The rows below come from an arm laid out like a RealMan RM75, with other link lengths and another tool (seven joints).
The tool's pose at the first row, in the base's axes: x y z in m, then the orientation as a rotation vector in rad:
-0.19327, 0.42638, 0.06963, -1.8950, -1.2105, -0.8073
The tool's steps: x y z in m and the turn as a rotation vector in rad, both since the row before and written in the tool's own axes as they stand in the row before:
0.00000, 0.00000, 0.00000, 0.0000, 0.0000, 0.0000
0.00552, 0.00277, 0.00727, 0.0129, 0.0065, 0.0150
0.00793, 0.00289, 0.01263, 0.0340, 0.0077, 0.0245
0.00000, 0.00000, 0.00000, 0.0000, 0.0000, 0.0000
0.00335, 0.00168, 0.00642, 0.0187, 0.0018, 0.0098
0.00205, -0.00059, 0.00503, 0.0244, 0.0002, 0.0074
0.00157, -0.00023, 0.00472, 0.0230, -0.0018, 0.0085
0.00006, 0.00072, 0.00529, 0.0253, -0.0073, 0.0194
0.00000, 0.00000, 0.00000, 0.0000, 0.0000, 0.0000
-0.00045, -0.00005, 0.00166, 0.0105, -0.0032, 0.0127
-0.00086, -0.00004, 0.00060, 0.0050, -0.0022, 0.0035
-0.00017, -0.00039, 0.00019, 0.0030, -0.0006, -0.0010
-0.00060, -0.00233, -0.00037, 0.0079, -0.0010, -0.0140
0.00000, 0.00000, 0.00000, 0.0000, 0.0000, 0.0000
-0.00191, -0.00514, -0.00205, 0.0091, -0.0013, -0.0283
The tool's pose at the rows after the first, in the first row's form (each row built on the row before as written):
-0.19327, 0.42638, 0.06963, -1.8950, -1.2105, -0.8073
-0.18787, 0.43425, 0.06955, -1.8875, -1.1935, -0.7953
-0.18090, 0.44771, 0.06859, -1.8664, -1.1700, -0.7638
-0.18090, 0.44771, 0.06859, -1.8664, -1.1700, -0.7638
-0.17753, 0.45425, 0.06752, -1.8544, -1.1623, -0.7466
-0.17693, 0.45964, 0.06684, -1.8375, -1.1589, -0.7254
-0.17630, 0.46448, 0.06585, -1.8233, -1.1554, -0.7030
-0.17552, 0.46897, 0.06307, -1.8150, -1.1450, -0.6683
-0.17552, 0.46897, 0.06307, -1.8150, -1.1450, -0.6683
-0.17577, 0.47024, 0.06193, -1.8137, -1.1362, -0.6511
-0.17620, 0.47040, 0.06099, -1.8122, -1.1349, -0.6438
-0.17663, 0.47057, 0.06092, -1.8095, -1.1367, -0.6419
-0.17897, 0.47044, 0.06157, -1.7968, -1.1520, -0.6439
-0.17897, 0.47044, 0.06157, -1.7968, -1.1520, -0.6439
-0.18436, 0.46873, 0.06309, -1.7763, -1.1813, -0.6531

